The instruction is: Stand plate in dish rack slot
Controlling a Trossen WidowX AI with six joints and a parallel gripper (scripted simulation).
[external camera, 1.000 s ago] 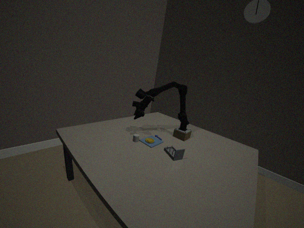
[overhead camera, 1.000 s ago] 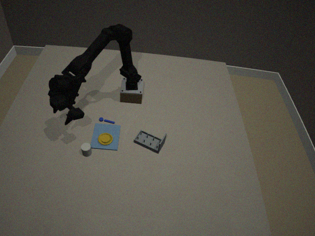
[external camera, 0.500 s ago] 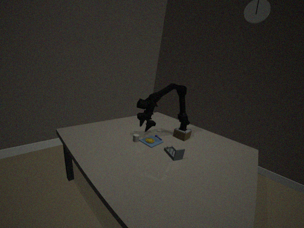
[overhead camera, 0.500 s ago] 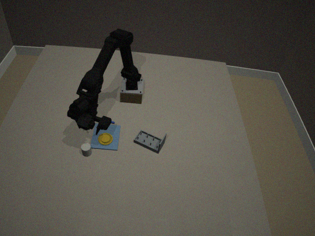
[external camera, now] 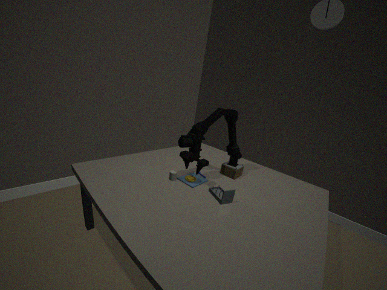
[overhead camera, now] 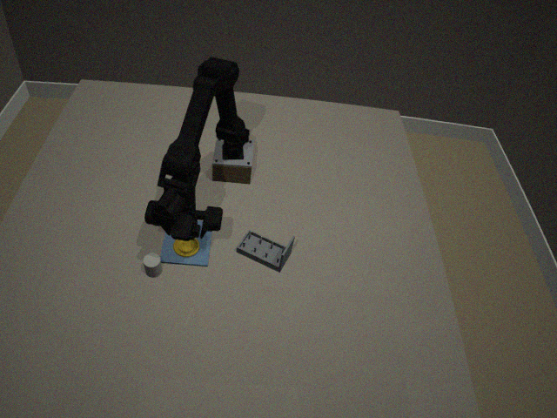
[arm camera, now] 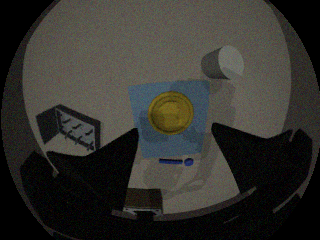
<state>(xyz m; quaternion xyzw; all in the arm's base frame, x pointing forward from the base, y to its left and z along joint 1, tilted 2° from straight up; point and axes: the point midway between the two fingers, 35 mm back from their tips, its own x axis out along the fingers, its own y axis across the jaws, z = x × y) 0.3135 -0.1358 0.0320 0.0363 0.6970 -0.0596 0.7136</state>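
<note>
The yellow plate lies 5 cm below my gripper tip. From my gripper tip the other things lie so: blue spoon 13 cm behind, 6 cm below; then blue mat 6 cm below, 3 cm behind; then white cup 8 cm to the right, 6 cm ahead, 4 cm below.
</note>
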